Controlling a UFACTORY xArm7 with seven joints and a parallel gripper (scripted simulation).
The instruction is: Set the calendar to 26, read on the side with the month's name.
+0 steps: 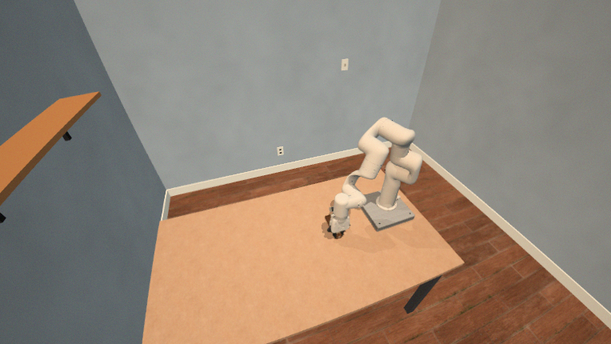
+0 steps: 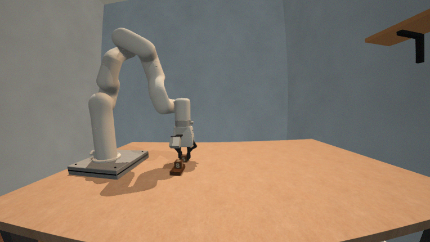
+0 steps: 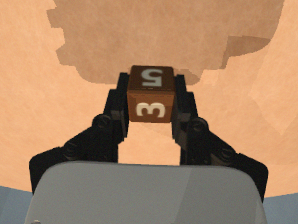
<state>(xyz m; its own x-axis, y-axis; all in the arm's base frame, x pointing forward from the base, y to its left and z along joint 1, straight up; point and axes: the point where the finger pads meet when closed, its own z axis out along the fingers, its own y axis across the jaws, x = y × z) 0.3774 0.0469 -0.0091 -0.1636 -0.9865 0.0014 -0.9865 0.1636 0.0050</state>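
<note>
Now: hand 20 mm past the brown cube and 90 mm to the left of it. Round my hand: brown tray (20 mm behind, 110 mm to the right, 20 mm below).
</note>
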